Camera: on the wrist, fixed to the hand. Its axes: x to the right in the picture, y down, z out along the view.
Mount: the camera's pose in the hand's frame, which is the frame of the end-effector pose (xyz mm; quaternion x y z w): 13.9 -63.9 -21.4 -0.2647 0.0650 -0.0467 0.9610
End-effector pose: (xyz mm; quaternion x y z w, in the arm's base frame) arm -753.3 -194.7 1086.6 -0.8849 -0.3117 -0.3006 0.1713
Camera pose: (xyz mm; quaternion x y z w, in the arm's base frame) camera -795.5 -151.2 1119.2 0.8617 0.2502 0.4369 0.0634
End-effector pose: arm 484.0 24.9 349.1 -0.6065 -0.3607 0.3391 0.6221
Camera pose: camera 508.5 23.7 413.4 -0.7527 -0.4243 0.1619 0.4766
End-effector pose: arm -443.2 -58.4 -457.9 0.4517 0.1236 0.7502 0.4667
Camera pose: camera -424.7 -8.0 -500.9 0.2560 -0.0284 0.7613 0.5951
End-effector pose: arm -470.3 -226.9 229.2 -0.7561 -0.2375 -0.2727 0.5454
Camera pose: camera -505.3 -227.8 288.4 -0.8422 -0.1559 -0.3996 0.3267
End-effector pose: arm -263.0 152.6 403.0 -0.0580 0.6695 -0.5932 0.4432
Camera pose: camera -314.2 141.6 447.7 -0.1658 0.8266 -0.4173 0.3394
